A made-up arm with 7 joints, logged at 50 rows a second.
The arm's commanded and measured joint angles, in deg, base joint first. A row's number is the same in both.
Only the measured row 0 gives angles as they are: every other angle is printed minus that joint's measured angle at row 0.
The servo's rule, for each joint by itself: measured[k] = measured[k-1] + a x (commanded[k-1-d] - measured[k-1]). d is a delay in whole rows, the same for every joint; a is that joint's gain. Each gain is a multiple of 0.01, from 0.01 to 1. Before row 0 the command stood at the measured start. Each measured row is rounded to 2 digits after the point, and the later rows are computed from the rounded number. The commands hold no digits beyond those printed.
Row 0, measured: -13.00 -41.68 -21.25 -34.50 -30.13 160.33 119.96
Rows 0 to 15, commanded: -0.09 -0.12 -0.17 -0.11 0.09 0.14 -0.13; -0.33 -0.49 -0.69 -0.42 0.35 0.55 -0.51; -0.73 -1.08 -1.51 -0.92 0.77 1.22 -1.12; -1.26 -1.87 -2.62 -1.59 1.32 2.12 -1.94; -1.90 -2.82 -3.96 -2.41 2.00 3.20 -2.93; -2.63 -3.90 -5.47 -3.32 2.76 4.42 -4.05; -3.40 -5.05 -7.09 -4.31 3.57 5.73 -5.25; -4.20 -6.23 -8.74 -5.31 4.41 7.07 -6.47; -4.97 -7.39 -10.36 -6.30 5.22 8.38 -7.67; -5.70 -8.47 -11.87 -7.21 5.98 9.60 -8.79; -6.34 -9.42 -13.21 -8.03 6.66 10.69 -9.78; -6.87 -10.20 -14.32 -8.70 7.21 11.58 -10.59; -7.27 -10.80 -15.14 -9.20 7.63 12.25 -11.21; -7.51 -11.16 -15.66 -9.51 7.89 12.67 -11.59; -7.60 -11.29 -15.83 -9.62 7.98 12.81 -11.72; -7.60 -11.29 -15.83 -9.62 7.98 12.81 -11.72
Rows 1 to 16, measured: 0.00 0.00 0.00 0.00 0.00 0.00 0.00; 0.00 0.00 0.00 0.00 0.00 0.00 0.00; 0.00 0.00 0.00 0.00 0.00 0.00 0.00; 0.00 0.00 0.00 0.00 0.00 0.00 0.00; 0.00 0.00 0.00 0.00 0.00 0.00 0.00; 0.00 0.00 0.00 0.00 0.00 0.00 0.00; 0.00 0.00 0.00 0.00 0.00 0.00 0.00; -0.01 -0.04 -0.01 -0.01 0.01 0.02 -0.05; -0.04 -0.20 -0.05 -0.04 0.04 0.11 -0.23; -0.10 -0.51 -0.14 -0.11 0.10 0.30 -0.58; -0.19 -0.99 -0.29 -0.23 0.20 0.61 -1.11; -0.33 -1.63 -0.51 -0.40 0.34 1.05 -1.82; -0.51 -2.42 -0.81 -0.63 0.53 1.62 -2.69; -0.74 -3.34 -1.19 -0.92 0.77 2.32 -3.69; -1.02 -4.35 -1.64 -1.27 1.06 3.13 -4.77; -1.34 -5.41 -2.16 -1.67 1.39 4.02 -5.90
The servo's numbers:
d 7
a 0.08 0.35 0.06 0.08 0.08 0.17 0.39

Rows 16 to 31, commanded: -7.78 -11.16 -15.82 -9.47 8.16 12.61 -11.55; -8.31 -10.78 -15.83 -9.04 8.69 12.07 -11.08; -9.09 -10.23 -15.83 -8.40 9.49 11.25 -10.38; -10.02 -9.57 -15.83 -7.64 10.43 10.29 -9.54; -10.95 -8.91 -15.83 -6.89 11.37 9.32 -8.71; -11.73 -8.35 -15.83 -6.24 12.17 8.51 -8.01; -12.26 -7.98 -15.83 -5.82 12.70 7.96 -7.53; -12.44 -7.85 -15.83 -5.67 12.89 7.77 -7.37; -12.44 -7.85 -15.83 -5.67 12.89 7.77 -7.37; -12.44 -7.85 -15.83 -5.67 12.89 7.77 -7.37; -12.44 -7.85 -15.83 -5.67 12.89 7.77 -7.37; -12.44 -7.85 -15.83 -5.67 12.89 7.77 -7.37; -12.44 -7.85 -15.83 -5.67 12.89 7.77 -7.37; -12.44 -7.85 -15.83 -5.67 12.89 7.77 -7.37; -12.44 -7.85 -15.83 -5.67 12.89 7.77 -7.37; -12.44 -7.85 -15.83 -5.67 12.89 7.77 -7.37
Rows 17 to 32, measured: -1.69 -6.48 -2.74 -2.11 1.76 4.97 -7.03; -2.06 -7.51 -3.37 -2.58 2.15 5.94 -8.10; -2.44 -8.45 -4.03 -3.07 2.55 6.90 -9.07; -2.83 -9.27 -4.70 -3.56 2.96 7.81 -9.90; -3.20 -9.93 -5.36 -4.04 3.35 8.64 -10.56; -3.55 -10.41 -5.99 -4.49 3.72 9.35 -11.01; -3.87 -10.72 -6.58 -4.90 4.06 9.94 -11.29; -4.18 -10.87 -7.13 -5.27 4.39 10.39 -11.39; -4.51 -10.84 -7.65 -5.57 4.73 10.68 -11.27; -4.88 -10.63 -8.14 -5.80 5.11 10.78 -10.92; -5.29 -10.26 -8.60 -5.95 5.54 10.70 -10.38; -5.74 -9.79 -9.03 -6.03 6.01 10.47 -9.73; -6.22 -9.29 -9.44 -6.05 6.50 10.14 -9.06; -6.70 -8.83 -9.82 -6.03 7.00 9.77 -8.46; -7.16 -8.49 -10.18 -6.00 7.47 9.43 -8.03; -7.58 -8.27 -10.52 -5.97 7.90 9.15 -7.77
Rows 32 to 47, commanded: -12.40 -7.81 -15.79 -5.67 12.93 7.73 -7.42; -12.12 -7.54 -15.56 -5.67 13.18 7.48 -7.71; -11.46 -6.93 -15.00 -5.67 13.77 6.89 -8.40; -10.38 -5.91 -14.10 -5.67 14.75 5.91 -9.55; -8.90 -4.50 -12.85 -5.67 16.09 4.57 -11.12; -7.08 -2.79 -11.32 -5.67 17.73 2.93 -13.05; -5.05 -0.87 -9.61 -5.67 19.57 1.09 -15.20; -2.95 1.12 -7.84 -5.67 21.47 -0.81 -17.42; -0.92 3.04 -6.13 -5.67 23.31 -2.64 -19.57; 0.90 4.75 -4.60 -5.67 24.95 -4.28 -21.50; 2.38 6.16 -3.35 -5.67 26.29 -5.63 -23.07; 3.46 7.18 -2.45 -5.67 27.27 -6.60 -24.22; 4.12 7.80 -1.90 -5.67 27.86 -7.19 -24.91; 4.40 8.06 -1.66 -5.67 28.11 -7.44 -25.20; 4.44 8.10 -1.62 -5.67 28.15 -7.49 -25.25; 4.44 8.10 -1.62 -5.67 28.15 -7.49 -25.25
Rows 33 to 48, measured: -7.97 -8.12 -10.84 -5.95 8.30 8.92 -7.61; -8.33 -8.03 -11.14 -5.93 8.67 8.72 -7.52; -8.66 -7.97 -11.42 -5.91 9.01 8.56 -7.46; -8.96 -7.93 -11.68 -5.89 9.32 8.43 -7.42; -9.24 -7.90 -11.93 -5.87 9.61 8.32 -7.40; -9.50 -7.88 -12.16 -5.85 9.87 8.23 -7.39; -9.74 -7.87 -12.38 -5.84 10.11 8.15 -7.38; -9.95 -7.85 -12.58 -5.83 10.34 8.08 -7.40; -10.12 -7.74 -12.76 -5.82 10.57 7.98 -7.52; -10.23 -7.46 -12.89 -5.81 10.83 7.79 -7.86; -10.24 -6.92 -12.96 -5.80 11.14 7.47 -8.52; -10.13 -6.07 -12.95 -5.79 11.54 6.98 -9.53; -9.89 -4.92 -12.85 -5.78 12.04 6.29 -10.90; -9.50 -3.50 -12.66 -5.77 12.64 5.41 -12.58; -8.98 -1.88 -12.37 -5.76 13.35 4.35 -14.47; -8.34 -0.16 -12.00 -5.75 14.15 3.16 -16.46
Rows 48 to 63, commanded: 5.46 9.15 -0.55 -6.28 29.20 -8.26 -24.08; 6.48 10.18 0.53 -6.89 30.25 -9.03 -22.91; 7.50 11.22 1.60 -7.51 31.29 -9.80 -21.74; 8.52 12.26 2.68 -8.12 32.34 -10.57 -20.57; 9.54 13.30 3.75 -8.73 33.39 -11.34 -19.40; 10.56 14.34 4.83 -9.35 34.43 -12.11 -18.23; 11.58 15.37 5.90 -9.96 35.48 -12.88 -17.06; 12.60 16.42 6.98 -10.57 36.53 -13.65 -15.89; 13.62 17.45 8.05 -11.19 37.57 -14.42 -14.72; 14.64 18.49 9.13 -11.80 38.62 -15.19 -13.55; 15.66 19.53 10.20 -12.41 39.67 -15.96 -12.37; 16.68 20.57 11.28 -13.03 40.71 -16.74 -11.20; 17.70 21.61 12.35 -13.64 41.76 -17.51 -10.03; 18.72 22.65 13.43 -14.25 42.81 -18.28 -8.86; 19.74 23.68 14.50 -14.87 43.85 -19.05 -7.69; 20.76 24.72 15.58 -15.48 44.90 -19.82 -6.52
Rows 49 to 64, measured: -7.60 1.56 -11.56 -5.74 15.01 1.90 -18.43; -6.80 3.17 -11.07 -5.73 15.91 0.62 -20.24; -5.98 4.57 -10.55 -5.73 16.82 -0.61 -21.79; -5.17 5.70 -10.03 -5.73 17.70 -1.73 -23.01; -4.40 6.53 -9.53 -5.73 18.53 -2.70 -23.86; -3.69 7.08 -9.06 -5.73 19.30 -3.51 -24.40; -3.04 7.44 -8.61 -5.73 20.01 -4.19 -24.73; -2.36 8.04 -8.13 -5.77 20.75 -4.88 -24.48; -1.65 8.79 -7.61 -5.86 21.51 -5.59 -23.87; -0.92 9.64 -7.06 -5.99 22.29 -6.31 -23.04; -0.16 10.56 -6.48 -6.16 23.09 -7.03 -22.08; 0.62 11.52 -5.87 -6.37 23.91 -7.76 -21.03; 1.42 12.51 -5.23 -6.61 24.75 -8.50 -19.94; 2.23 13.51 -4.56 -6.88 25.61 -9.24 -18.82; 3.06 14.53 -3.87 -7.18 26.48 -9.99 -17.68; 3.90 15.55 -3.15 -7.50 27.37 -10.74 -16.53
